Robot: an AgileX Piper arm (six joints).
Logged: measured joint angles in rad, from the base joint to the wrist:
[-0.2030 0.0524 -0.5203 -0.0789 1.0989 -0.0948]
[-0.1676 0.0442 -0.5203 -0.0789 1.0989 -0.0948]
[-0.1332 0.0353 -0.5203 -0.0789 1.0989 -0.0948]
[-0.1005 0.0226 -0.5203 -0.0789 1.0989 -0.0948]
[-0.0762 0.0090 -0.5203 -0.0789 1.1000 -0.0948]
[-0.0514 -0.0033 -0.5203 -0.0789 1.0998 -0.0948]
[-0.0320 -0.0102 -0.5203 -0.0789 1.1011 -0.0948]
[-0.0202 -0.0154 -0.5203 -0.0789 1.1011 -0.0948]
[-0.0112 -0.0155 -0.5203 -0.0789 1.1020 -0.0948]
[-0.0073 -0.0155 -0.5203 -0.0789 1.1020 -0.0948]
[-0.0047 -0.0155 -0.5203 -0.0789 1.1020 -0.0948]
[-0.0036 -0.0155 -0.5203 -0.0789 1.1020 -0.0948]
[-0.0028 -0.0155 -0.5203 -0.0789 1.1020 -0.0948]
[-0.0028 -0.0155 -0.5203 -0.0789 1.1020 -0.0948]
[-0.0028 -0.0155 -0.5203 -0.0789 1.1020 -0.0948]
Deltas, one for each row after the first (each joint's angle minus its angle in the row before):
[0.0354 -0.0082 0.0000 0.0000 0.0000 0.0000]
[0.0344 -0.0089 0.0000 0.0000 0.0000 0.0000]
[0.0327 -0.0127 0.0000 0.0000 0.0000 0.0000]
[0.0243 -0.0136 0.0000 0.0000 0.0011 0.0000]
[0.0248 -0.0123 0.0000 0.0000 -0.0002 0.0000]
[0.0194 -0.0069 0.0000 0.0000 0.0013 0.0000]
[0.0118 -0.0052 0.0000 0.0000 0.0000 0.0000]
[0.0090 -0.0001 0.0000 0.0000 0.0009 0.0000]
[0.0039 0.0000 0.0000 0.0000 0.0000 0.0000]
[0.0026 0.0000 0.0000 0.0000 0.0000 0.0000]
[0.0011 0.0000 0.0000 0.0000 0.0000 0.0000]
[0.0008 0.0000 0.0000 0.0000 0.0000 0.0000]
[0.0000 0.0000 0.0000 0.0000 0.0000 0.0000]
[0.0000 0.0000 0.0000 0.0000 0.0000 0.0000]

